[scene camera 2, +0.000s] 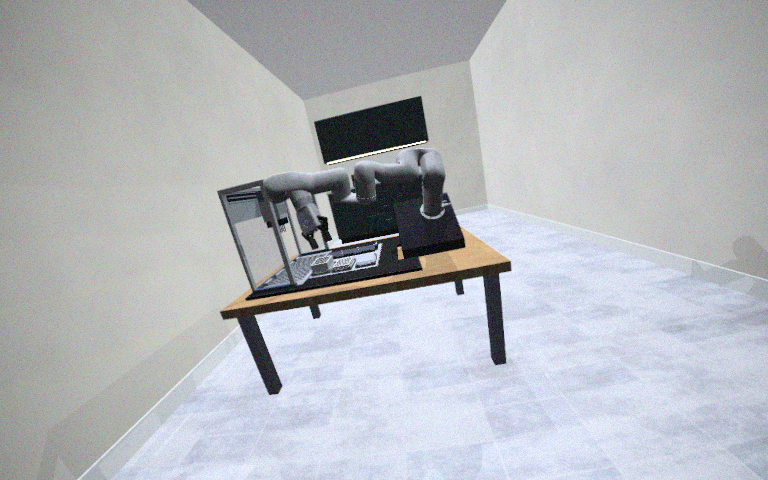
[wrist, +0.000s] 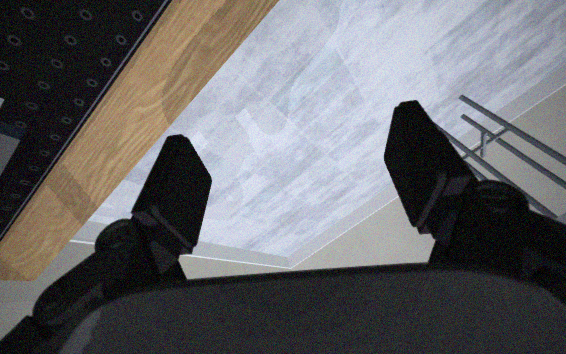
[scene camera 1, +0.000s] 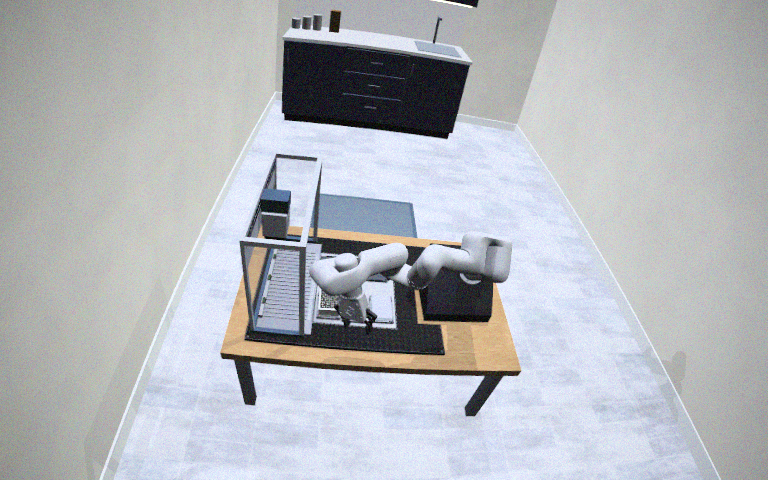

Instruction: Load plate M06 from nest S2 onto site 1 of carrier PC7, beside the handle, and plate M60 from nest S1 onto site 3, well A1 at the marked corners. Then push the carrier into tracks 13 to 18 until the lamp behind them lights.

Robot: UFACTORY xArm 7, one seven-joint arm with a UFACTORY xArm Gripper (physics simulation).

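Places are measured from the arm's base along level axes (x ahead, y left, z up), in centimetres.
Pixels of known places: gripper, between the fingertips: (scene camera 2: 322, 245) (wrist: 290, 145) (scene camera 1: 358, 329); arm's base, origin of its link: (scene camera 2: 432, 210).
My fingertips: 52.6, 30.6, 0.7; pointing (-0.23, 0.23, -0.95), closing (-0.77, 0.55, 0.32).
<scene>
For each thing: its top centre in the pictures, then the offset to it from my fingertips, as dx, dy, dz. Level surfaces: height alone.
- plate with dark wells, centre of its top: (scene camera 1: 329, 298) (scene camera 2: 322, 260) +8.4, -25.3, -12.6
- paler gridded plate, centre of its top: (scene camera 2: 343, 261) -2.2, -23.6, -15.3
- flat pale block, centre of its top: (scene camera 1: 381, 306) (scene camera 2: 365, 257) -13.8, -23.1, -15.3
- long dark piece, centre of its top: (scene camera 1: 354, 265) (scene camera 2: 350, 248) -4.3, -47.3, -14.9
- wooden table, height of its surface: dz -19.2
My gripper (scene camera 1: 358, 324) (scene camera 2: 322, 242) (wrist: 290, 145) is open and empty. It hangs tilted above the table's near side, its fingers apart; floor shows between them in the wrist view. A plate with dark wells (scene camera 1: 328, 300) (scene camera 2: 321, 259) stands in the nest area beside the tracks. A paler gridded plate (scene camera 2: 343, 263) stands to its right, largely behind the gripper in scene camera 1. A flat pale block (scene camera 1: 382, 301) (scene camera 2: 367, 259) lies right of them. A long dark piece (scene camera 2: 356, 249), apparently the carrier, lies behind the plates. Plate labels, site numbers and the lamp cannot be made out.
The grooved track deck (scene camera 1: 287, 283) (scene camera 2: 289, 275) lies at the left inside a tall open frame (scene camera 1: 302, 288) (scene camera 2: 237, 243). A blue-topped box unit (scene camera 1: 275, 217) stands at its far end. The arm's black base block (scene camera 1: 457, 298) (scene camera 2: 430, 229) stands at the right of the wooden table (scene camera 1: 475, 345) (scene camera 2: 453, 267) (wrist: 125, 100).
</scene>
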